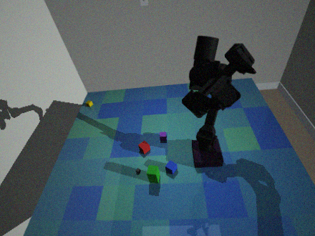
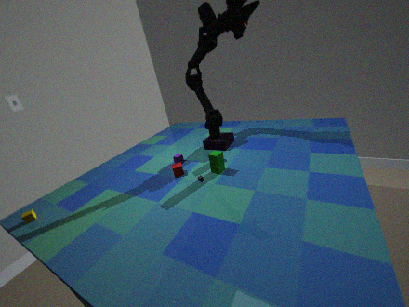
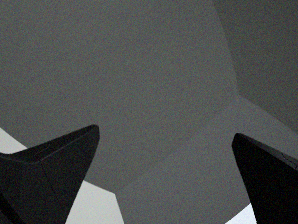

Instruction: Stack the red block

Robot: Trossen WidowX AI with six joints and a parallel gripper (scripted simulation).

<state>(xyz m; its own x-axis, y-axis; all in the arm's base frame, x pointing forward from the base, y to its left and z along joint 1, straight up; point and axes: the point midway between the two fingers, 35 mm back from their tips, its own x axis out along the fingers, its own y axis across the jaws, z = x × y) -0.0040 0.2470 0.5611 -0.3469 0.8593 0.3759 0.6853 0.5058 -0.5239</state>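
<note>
Right now the blue block is 19 cm ahead of my gripper tip, 17 cm to the right of it and 60 cm below it. The rest, counted from my gripper tip: purple block (25 cm ahead, 37 cm to the right, 61 cm below); then yellow block (85 cm ahead, 67 cm to the right, 61 cm below).
</note>
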